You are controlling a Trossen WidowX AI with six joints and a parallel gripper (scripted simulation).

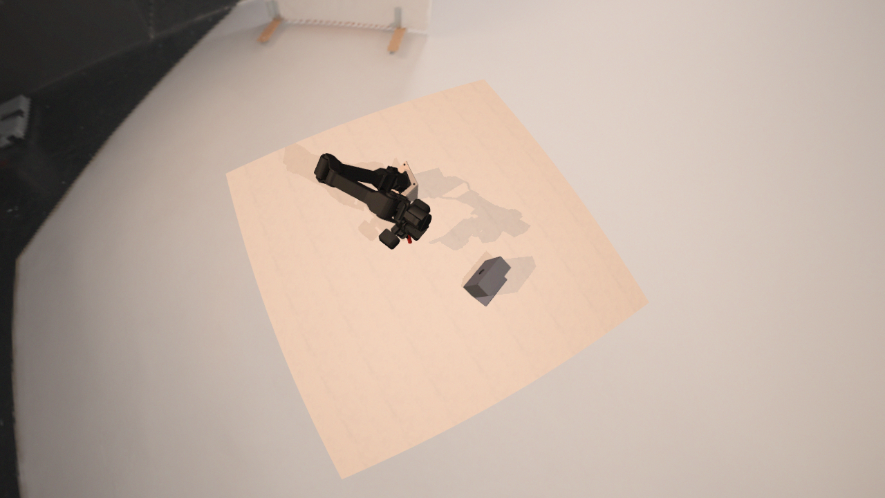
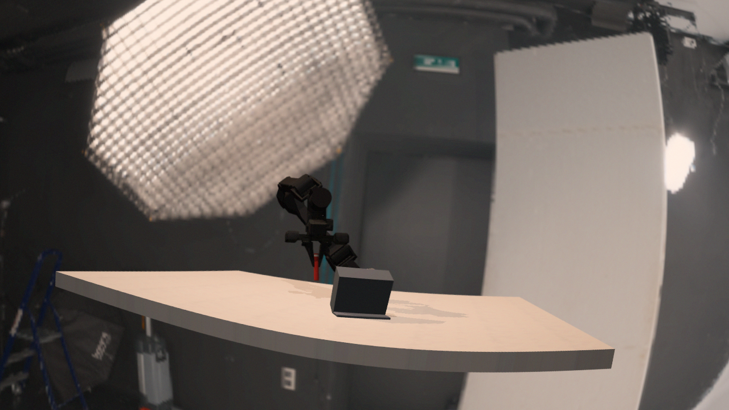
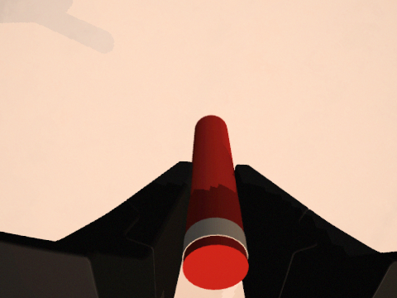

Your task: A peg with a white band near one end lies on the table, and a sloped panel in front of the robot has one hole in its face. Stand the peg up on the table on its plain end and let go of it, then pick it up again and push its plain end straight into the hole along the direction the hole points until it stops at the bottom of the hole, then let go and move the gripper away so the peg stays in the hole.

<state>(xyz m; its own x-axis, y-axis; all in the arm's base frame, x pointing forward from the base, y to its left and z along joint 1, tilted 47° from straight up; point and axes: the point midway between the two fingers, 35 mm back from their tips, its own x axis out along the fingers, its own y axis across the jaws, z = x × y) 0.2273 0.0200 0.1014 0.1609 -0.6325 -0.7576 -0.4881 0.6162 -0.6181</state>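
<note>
Right now my gripper tip is 210 mm short of the dark grey sloped panel, 210 mm to the right of it and 40 mm above it. From my gripper tip the other things lie so: red peg (20 mm above).
</note>
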